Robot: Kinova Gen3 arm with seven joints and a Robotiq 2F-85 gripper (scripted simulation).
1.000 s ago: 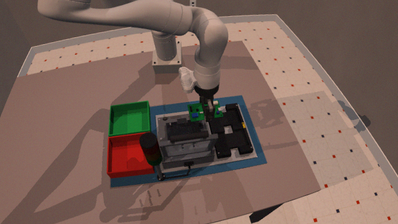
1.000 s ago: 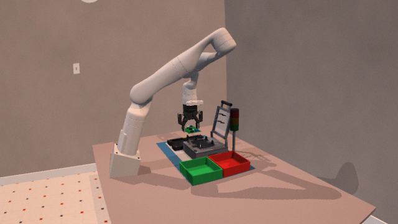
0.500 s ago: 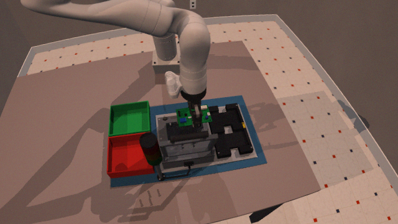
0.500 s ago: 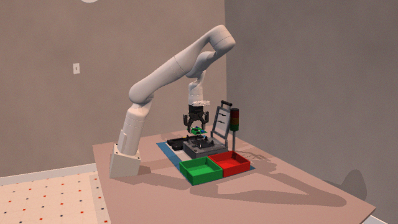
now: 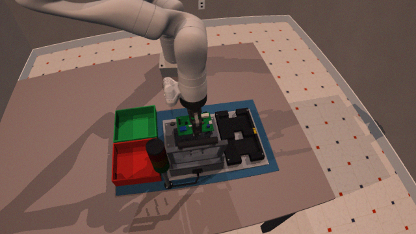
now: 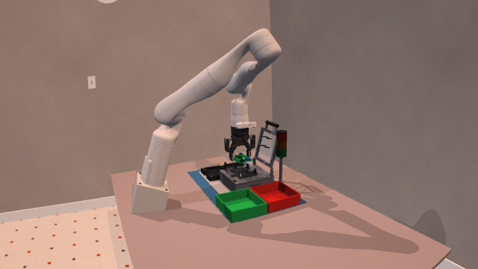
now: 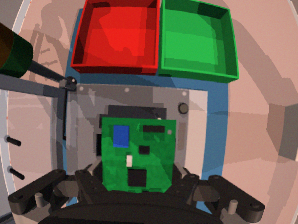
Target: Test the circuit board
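Now: hand 120 mm short of the tester lid, 40 mm to the left of it and 50 mm below it. Round my hand: green bin: 140 mm behind, 190 mm to the right, 120 mm below; red bin: 10 mm ahead, 220 mm to the right, 120 mm below; green circuit board: right at my hand.
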